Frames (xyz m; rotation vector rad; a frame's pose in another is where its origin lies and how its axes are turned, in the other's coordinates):
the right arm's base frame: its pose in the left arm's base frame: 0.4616 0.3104 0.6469 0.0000 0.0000 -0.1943
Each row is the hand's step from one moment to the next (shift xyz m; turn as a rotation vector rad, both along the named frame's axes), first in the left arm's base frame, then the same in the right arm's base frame.
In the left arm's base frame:
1: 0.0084 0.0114 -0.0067 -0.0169 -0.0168 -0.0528
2: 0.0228 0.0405 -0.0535 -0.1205 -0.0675 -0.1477
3: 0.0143 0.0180 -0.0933 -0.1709 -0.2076 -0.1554
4: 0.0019 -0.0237 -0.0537 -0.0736 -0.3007 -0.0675
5: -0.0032 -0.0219 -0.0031 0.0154 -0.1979 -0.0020
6: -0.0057 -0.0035 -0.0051 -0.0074 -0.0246 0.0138
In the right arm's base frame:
1: 0.0060 0.0128 -0.0067 -0.0133 -0.0197 -0.0528
2: 0.0146 0.0441 -0.0535 -0.1052 -0.0895 -0.1477
3: 0.0106 0.0204 -0.0933 -0.1276 -0.2367 -0.1554
4: 0.0064 -0.0229 -0.0537 -0.0142 -0.3093 -0.0675
5: 0.0011 -0.0221 -0.0031 0.0533 -0.1912 -0.0020
6: -0.0049 -0.0045 -0.0051 -0.0025 -0.0256 0.0138

